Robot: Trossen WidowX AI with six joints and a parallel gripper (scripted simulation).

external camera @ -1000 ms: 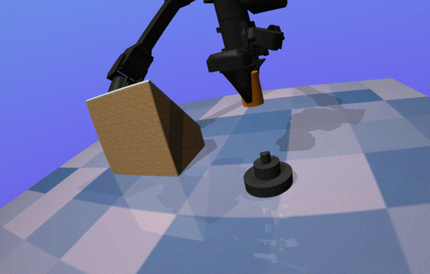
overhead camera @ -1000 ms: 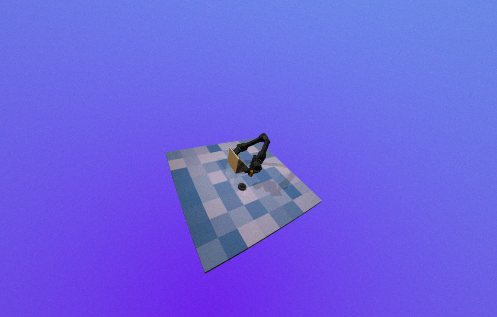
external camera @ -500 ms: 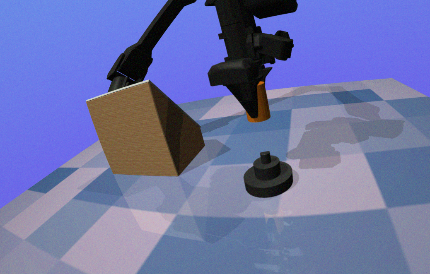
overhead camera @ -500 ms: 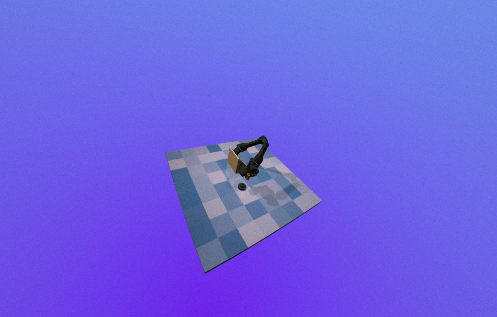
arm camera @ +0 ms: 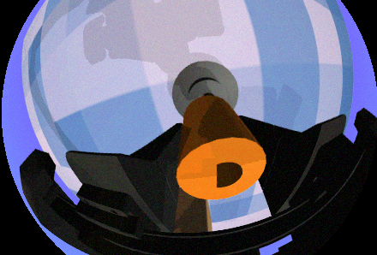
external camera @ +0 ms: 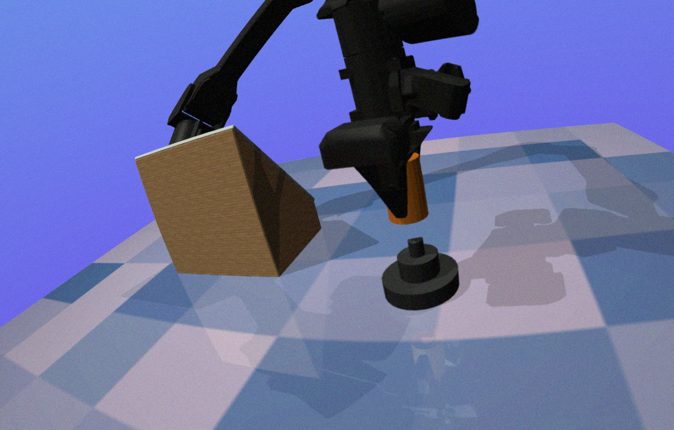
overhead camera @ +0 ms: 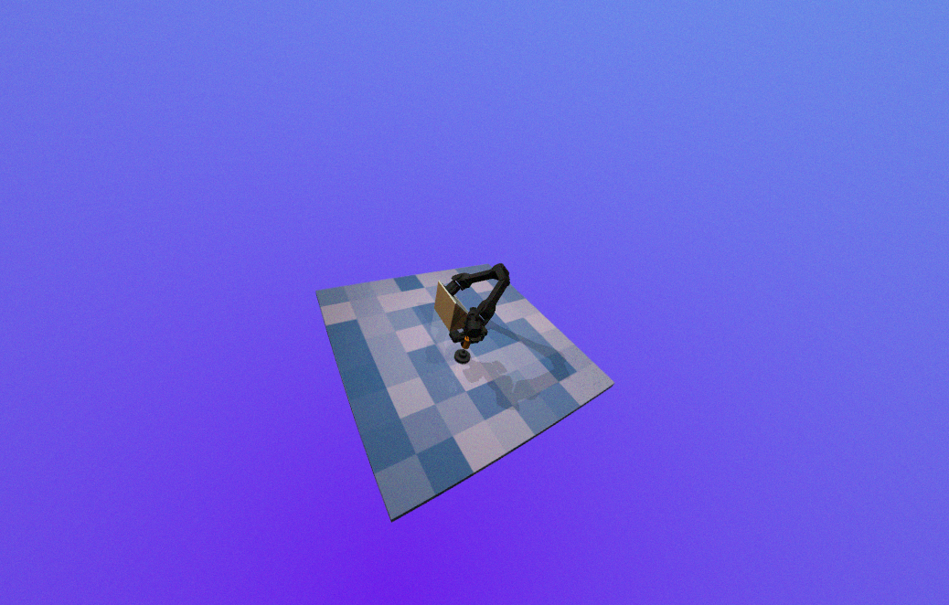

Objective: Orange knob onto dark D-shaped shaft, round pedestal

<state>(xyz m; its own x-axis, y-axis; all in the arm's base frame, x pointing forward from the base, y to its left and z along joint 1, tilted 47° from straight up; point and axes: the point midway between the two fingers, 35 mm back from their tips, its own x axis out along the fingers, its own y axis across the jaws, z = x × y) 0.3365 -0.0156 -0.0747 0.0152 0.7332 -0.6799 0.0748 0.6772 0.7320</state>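
Right now the dark round pedestal is 60 mm below my gripper tip and 10 mm to the right of it. From my gripper tip the other things lie so: orange knob (20 mm above).
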